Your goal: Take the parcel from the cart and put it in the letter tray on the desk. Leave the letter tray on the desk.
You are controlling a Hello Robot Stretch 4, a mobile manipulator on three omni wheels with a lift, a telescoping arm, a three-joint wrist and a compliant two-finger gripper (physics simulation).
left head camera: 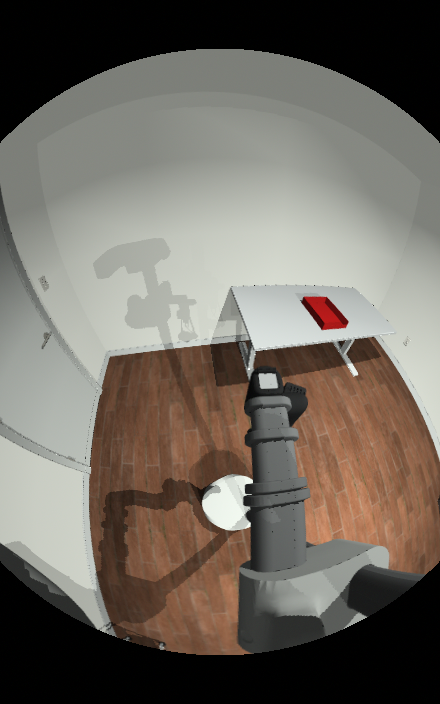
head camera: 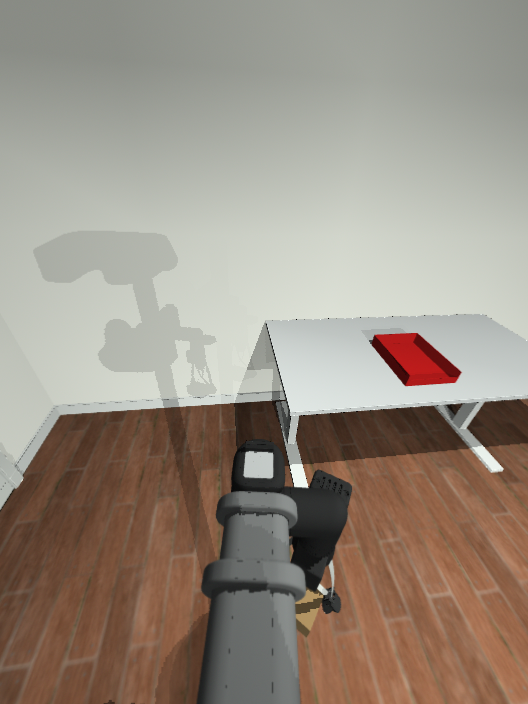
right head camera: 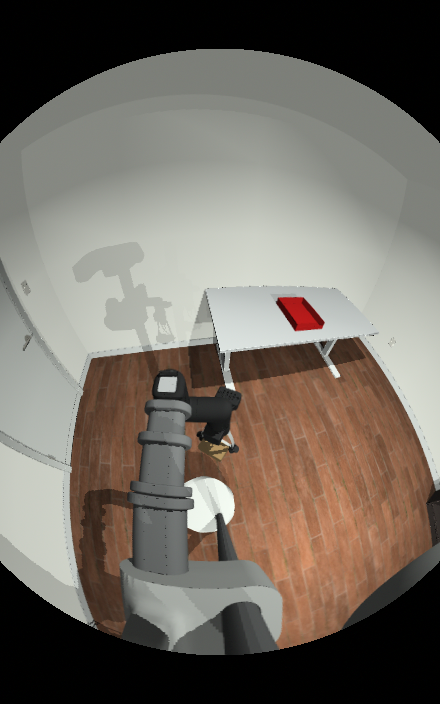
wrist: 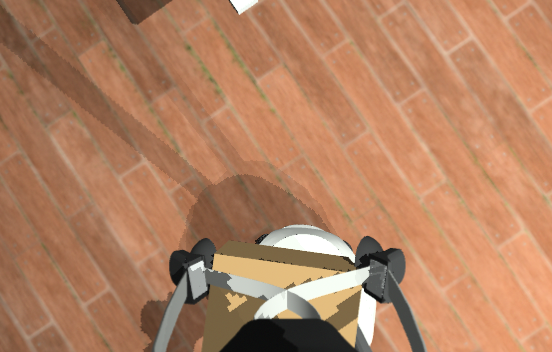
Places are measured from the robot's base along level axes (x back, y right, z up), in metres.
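Pixels of known places: gripper, fingertip midpoint: (wrist: 286, 257); robot's base, origin of the base link: (left head camera: 232, 501) (right head camera: 204, 503).
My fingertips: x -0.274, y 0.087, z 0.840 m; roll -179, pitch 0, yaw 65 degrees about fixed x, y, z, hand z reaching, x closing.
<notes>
For each thing: its top centre in the pictures, then the offset to it from my fingertips. Level surfaces: height alone.
- tan box-shaped parcel, middle of its top: (wrist: 282, 314) (head camera: 295, 591) (right head camera: 213, 445) dy -0.012, dx +0.020, dz +0.047 m
- red letter tray, middle of its top: (head camera: 414, 351) (right head camera: 300, 308) (left head camera: 325, 308) dy +0.666, dx -0.961, dz -0.083 m
- white desk, its level: dz -0.147 m
A tan box-shaped parcel (head camera: 308, 618) (right head camera: 211, 451) (wrist: 235, 265) is held between the two fingertips of my gripper (right head camera: 217, 441) (wrist: 286, 257), which is shut on it. The parcel hangs below the wrist, above the floor and in front of my round base. In the head camera view the arm and wrist hide part of it. The red letter tray (head camera: 431, 379) (left head camera: 334, 326) (right head camera: 309, 326) stands on the white desk (head camera: 329, 363) (left head camera: 269, 316) (right head camera: 238, 321), ahead and to the right of the gripper, apart from it. The tray's inside looks empty. The cart does not show in these views.
The desk stands close to the far wall. Its near left leg foot (head camera: 298, 474) (wrist: 243, 4) reaches over the floor ahead of the wrist. My white round base (left head camera: 225, 503) (right head camera: 212, 501) is below the arm. A dark piece of furniture (right head camera: 434, 521) shows at the right edge.
</notes>
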